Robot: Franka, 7 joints.
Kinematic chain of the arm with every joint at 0, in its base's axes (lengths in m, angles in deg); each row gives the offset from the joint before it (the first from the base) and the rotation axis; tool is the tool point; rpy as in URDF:
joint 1: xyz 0 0 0.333 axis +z
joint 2: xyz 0 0 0 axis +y
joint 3: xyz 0 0 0.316 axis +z
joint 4: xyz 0.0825 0 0 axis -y
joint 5: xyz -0.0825 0 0.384 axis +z
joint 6: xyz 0 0 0 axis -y
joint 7: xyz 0.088 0 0 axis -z
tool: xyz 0 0 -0.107 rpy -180 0 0
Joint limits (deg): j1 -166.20..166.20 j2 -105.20..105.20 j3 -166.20..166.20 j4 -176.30..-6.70 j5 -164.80..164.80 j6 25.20..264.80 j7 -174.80..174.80
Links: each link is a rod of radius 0.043 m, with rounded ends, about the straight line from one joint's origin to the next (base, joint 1, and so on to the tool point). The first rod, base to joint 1, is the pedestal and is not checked.
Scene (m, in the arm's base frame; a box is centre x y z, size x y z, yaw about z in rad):
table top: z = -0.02
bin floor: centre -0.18 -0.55 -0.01 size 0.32 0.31 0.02 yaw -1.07
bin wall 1: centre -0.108 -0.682 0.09 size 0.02 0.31 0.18 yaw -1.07
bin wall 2: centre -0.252 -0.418 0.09 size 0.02 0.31 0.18 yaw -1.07
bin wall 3: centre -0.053 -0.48 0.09 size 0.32 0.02 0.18 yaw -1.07
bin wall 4: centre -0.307 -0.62 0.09 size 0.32 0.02 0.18 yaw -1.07
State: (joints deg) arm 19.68 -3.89 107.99 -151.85 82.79 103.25 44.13
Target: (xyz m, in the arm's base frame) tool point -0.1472 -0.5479 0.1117
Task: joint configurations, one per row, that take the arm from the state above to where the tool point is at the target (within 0.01 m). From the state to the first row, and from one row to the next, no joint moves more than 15 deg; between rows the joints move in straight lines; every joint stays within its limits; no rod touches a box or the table.
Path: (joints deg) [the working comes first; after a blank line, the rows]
Joints at the target: -96.88 36.95 -9.26 -115.93 84.00 134.65 44.13
Straight joint move there: touches bin wall 1, bin wall 3.

1: 5.09 -2.33 93.24 -148.37 82.87 106.94 44.13
2: -9.50 -0.77 78.49 -144.88 82.94 110.64 44.13
3: -24.09 0.80 63.74 -141.40 83.02 114.33 44.13
4: -38.68 2.36 48.99 -137.91 83.09 118.02 44.13
5: -53.27 3.92 34.24 -134.43 83.17 121.72 44.13
6: -67.86 5.48 19.49 -130.94 83.24 125.41 44.13
7: -82.45 7.05 4.74 -127.46 83.32 129.10 44.13
8: -97.04 8.61 -10.01 -123.98 83.39 132.79 44.13
9: -96.96 22.78 -9.63 -119.95 83.70 133.72 44.13
10: -96.88 36.95 -9.26 -115.93 84.00 134.65 44.13

